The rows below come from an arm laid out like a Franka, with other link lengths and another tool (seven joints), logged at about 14 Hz.
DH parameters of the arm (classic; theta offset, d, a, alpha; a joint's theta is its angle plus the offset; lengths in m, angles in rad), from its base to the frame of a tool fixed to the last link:
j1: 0 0.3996 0 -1.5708
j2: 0 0 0 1.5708
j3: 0 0.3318 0.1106 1.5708
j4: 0 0 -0.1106 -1.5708
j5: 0 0.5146 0 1.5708
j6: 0 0 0.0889 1.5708
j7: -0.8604 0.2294 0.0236 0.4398
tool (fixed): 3.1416 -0.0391 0 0
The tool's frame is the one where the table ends.
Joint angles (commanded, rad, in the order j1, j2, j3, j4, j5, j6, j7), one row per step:
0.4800, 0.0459, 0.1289, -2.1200, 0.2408, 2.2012, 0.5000
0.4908, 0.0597, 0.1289, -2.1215, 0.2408, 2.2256, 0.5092
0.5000, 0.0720, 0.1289, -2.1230, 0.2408, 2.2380, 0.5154
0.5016, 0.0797, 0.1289, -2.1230, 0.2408, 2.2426, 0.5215
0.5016, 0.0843, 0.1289, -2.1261, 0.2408, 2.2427, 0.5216
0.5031, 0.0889, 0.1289, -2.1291, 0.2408, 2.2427, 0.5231
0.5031, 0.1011, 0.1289, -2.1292, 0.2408, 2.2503, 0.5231
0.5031, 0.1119, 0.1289, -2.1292, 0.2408, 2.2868, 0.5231
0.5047, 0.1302, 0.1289, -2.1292, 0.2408, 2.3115, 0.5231
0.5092, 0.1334, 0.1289, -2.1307, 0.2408, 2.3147, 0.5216
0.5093, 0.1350, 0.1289, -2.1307, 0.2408, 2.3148, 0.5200
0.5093, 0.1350, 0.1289, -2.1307, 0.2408, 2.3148, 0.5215
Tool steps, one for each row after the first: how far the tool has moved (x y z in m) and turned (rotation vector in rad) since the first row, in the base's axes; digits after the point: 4 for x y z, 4 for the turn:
-0.0015, 0.0070, -0.0082, 0.0030, -0.0060, -0.0032
-0.0046, 0.0124, -0.0166, 0.0015, -0.0036, -0.0025
-0.0050, 0.0132, -0.0218, -0.0006, 0.0004, -0.0078
-0.0063, 0.0123, -0.0270, -0.0046, 0.0068, -0.0079
-0.0083, 0.0122, -0.0322, -0.0087, 0.0135, -0.0078
-0.0080, 0.0122, -0.0403, -0.0112, 0.0177, -0.0094
-0.0023, 0.0141, -0.0439, 0.0003, -0.0044, -0.0167
-0.0003, 0.0157, -0.0545, 0.0026, -0.0099, -0.0201
-0.0027, 0.0181, -0.0573, 0.0017, -0.0089, -0.0147
-0.0029, 0.0181, -0.0585, 0.0011, -0.0079, -0.0131
-0.0028, 0.0181, -0.0585, 0.0010, -0.0077, -0.0146

